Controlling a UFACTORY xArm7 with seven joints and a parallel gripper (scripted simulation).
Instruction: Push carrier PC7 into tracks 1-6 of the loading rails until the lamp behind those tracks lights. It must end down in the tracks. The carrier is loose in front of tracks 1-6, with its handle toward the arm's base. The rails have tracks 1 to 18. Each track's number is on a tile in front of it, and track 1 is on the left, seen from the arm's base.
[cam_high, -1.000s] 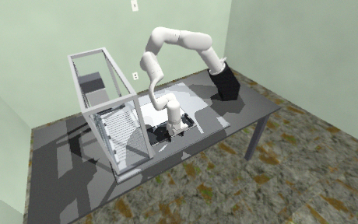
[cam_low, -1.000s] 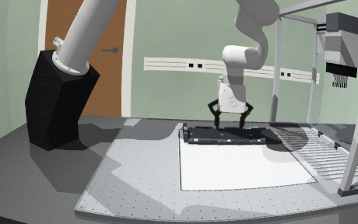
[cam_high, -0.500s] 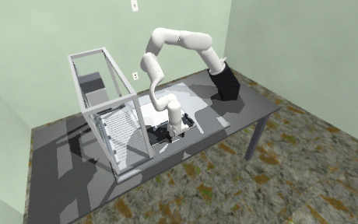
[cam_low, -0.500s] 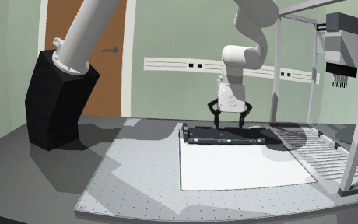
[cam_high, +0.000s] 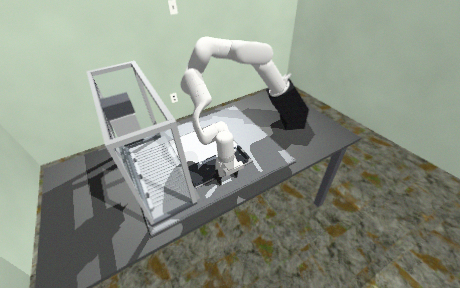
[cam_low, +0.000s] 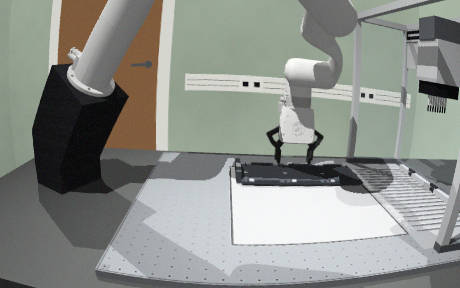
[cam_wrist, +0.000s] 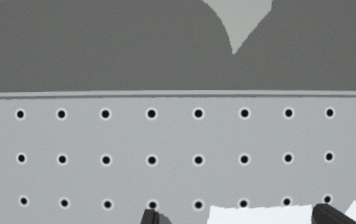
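The carrier PC7 lies 10 mm ahead of my hand and 110 mm to the right of it. Also, from my hand: pipetting head 350 mm ahead, 230 mm to the right, 330 mm above; then frame post 230 mm ahead, 520 mm to the right, 230 mm above.
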